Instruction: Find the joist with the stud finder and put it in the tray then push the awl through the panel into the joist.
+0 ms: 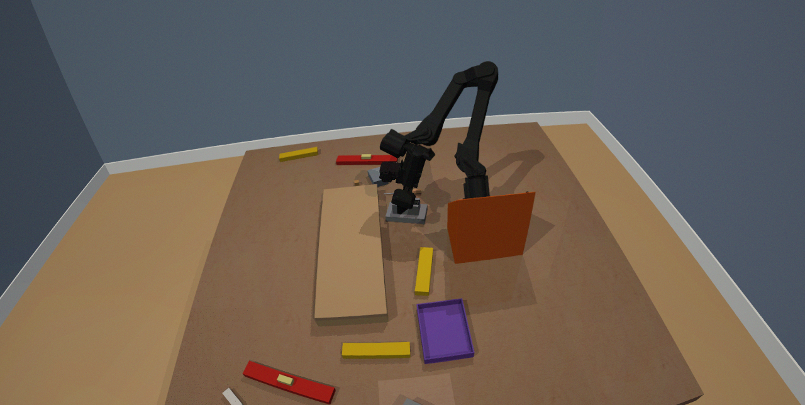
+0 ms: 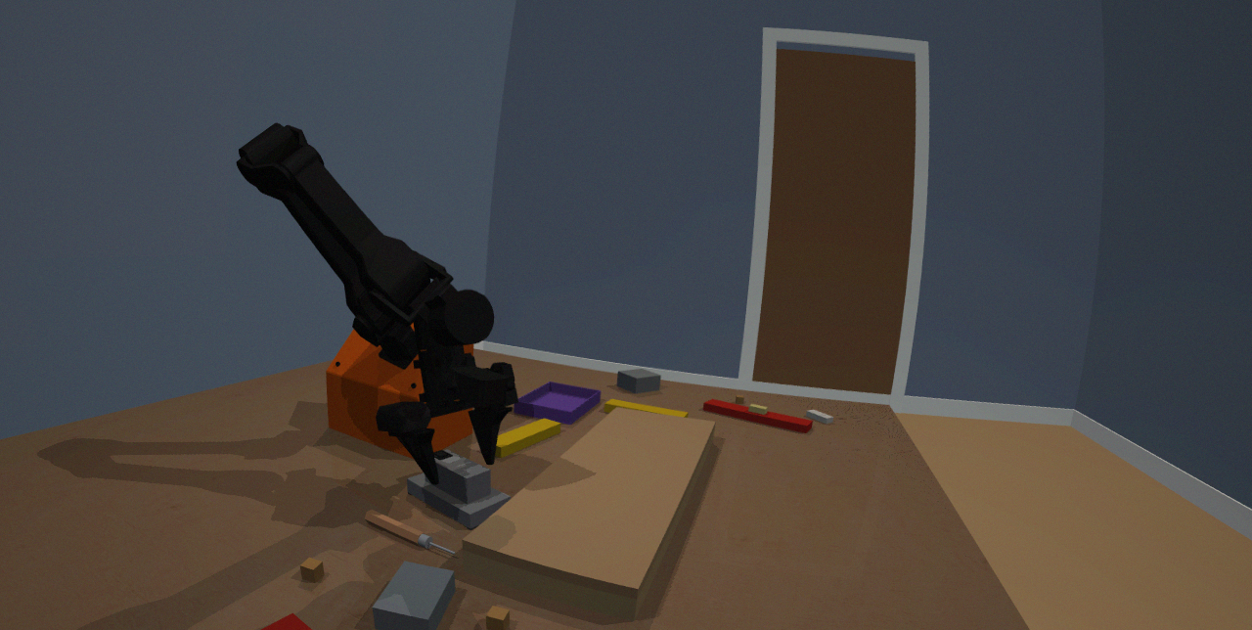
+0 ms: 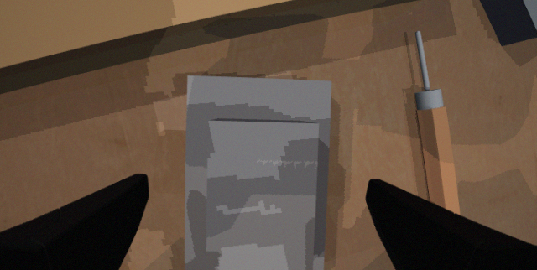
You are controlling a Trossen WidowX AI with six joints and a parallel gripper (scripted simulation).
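My gripper tip is 3 cm past the grey stud finder. Also, from my gripper tip: purple tray 13 cm behind, 44 cm to the left, 3 cm below; awl 2 cm ahead, 10 cm to the right, 4 cm below; grey block 10 cm ahead, 19 cm to the right, 3 cm below.
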